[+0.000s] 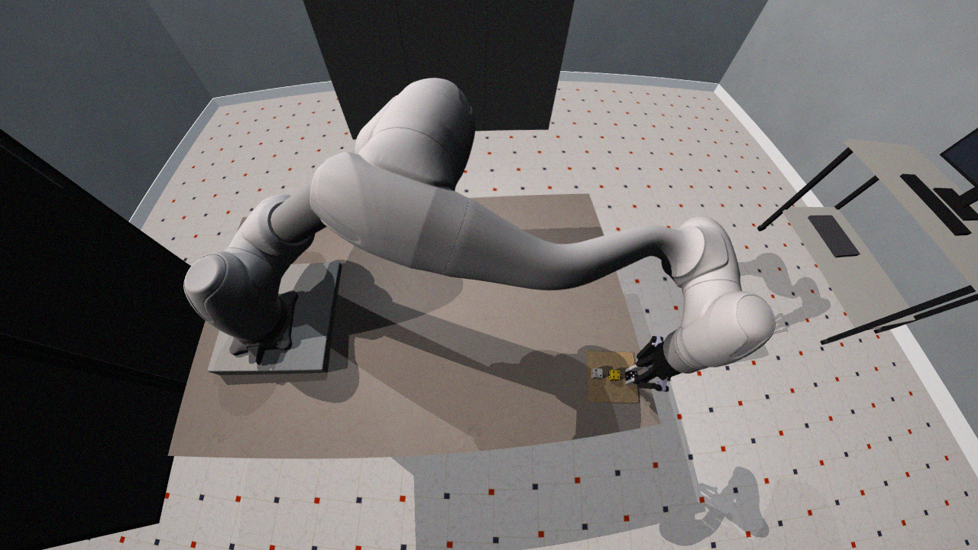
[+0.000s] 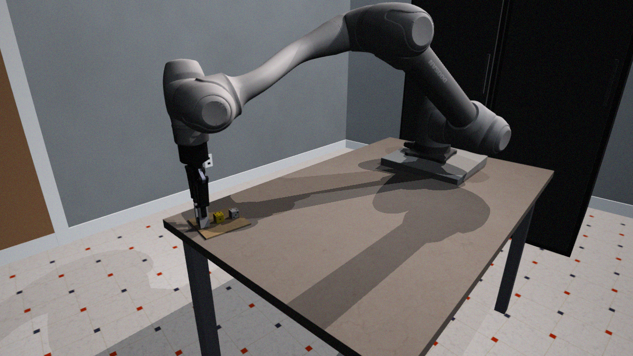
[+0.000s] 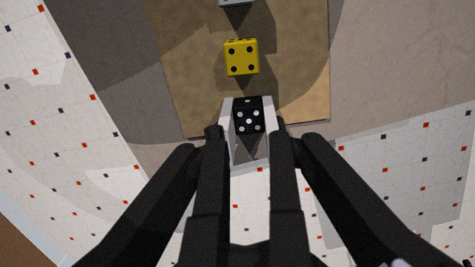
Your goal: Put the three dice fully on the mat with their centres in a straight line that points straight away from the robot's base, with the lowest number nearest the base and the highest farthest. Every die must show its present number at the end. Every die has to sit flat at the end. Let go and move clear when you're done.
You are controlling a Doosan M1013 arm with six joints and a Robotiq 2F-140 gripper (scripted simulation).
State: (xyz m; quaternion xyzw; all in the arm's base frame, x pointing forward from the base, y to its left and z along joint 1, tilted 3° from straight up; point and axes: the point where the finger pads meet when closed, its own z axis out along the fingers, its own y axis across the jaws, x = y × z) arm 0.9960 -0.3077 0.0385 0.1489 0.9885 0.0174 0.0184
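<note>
My gripper is now 20 mm above the black die. Also, from my hand: tan mat 50 mm behind, 10 mm to the left, 40 mm below; yellow die 50 mm behind, 10 mm to the left, 20 mm below; grey die 90 mm behind, 30 mm to the left, 20 mm below.
</note>
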